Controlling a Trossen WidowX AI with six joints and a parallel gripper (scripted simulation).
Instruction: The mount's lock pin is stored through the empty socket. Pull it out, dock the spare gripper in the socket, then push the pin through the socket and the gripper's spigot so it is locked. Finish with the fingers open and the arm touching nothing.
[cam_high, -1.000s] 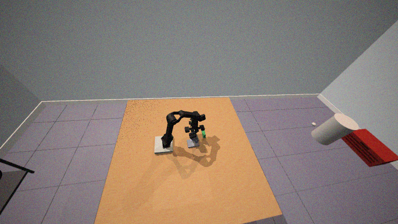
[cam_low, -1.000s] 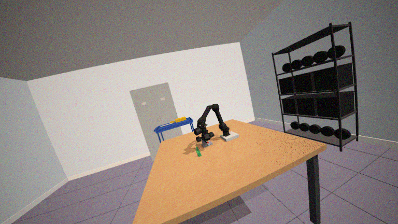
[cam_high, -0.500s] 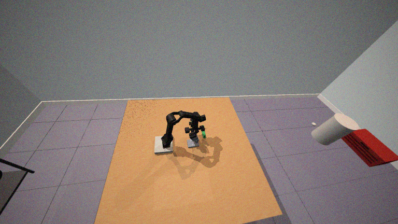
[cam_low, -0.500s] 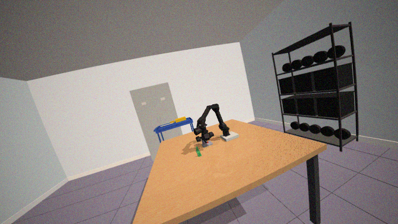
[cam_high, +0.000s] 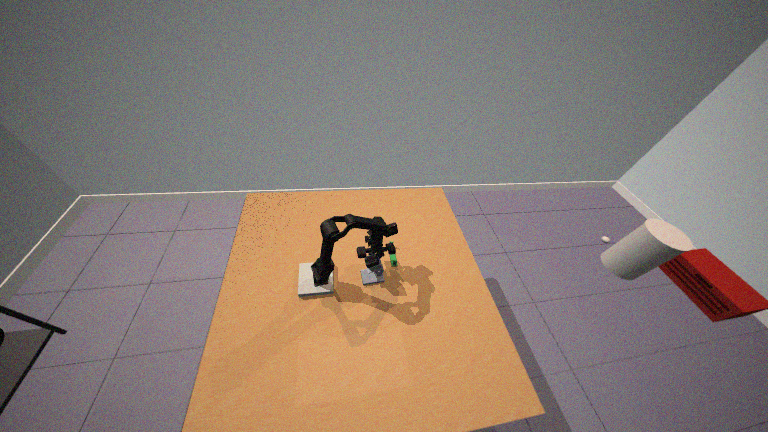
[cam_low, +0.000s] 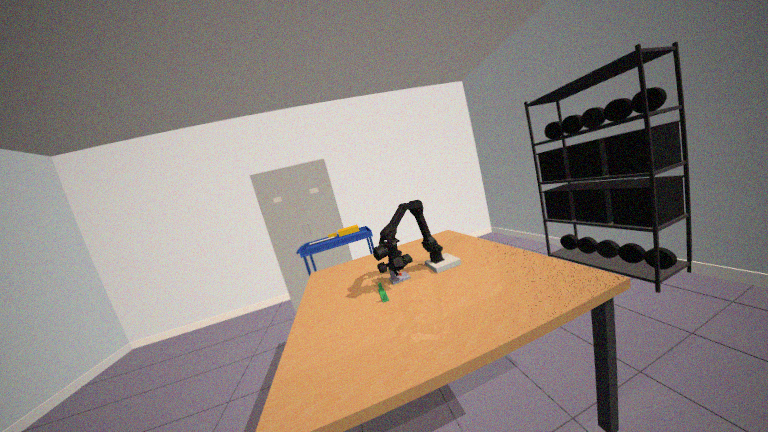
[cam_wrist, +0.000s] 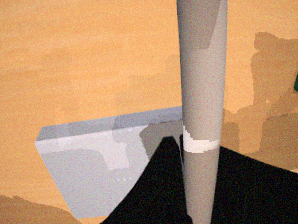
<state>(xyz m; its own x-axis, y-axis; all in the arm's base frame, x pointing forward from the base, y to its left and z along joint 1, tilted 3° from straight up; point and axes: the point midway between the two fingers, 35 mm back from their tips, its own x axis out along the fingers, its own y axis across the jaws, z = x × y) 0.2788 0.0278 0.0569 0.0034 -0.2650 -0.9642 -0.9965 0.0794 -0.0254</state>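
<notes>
My gripper tip is 20 mm past the grey mount and 50 mm to the left of it. Also, from my gripper tip: spare gripper 20 mm behind, 50 mm to the right, 70 mm above; green strip 120 mm ahead, 50 mm to the left, 20 mm below.
</notes>
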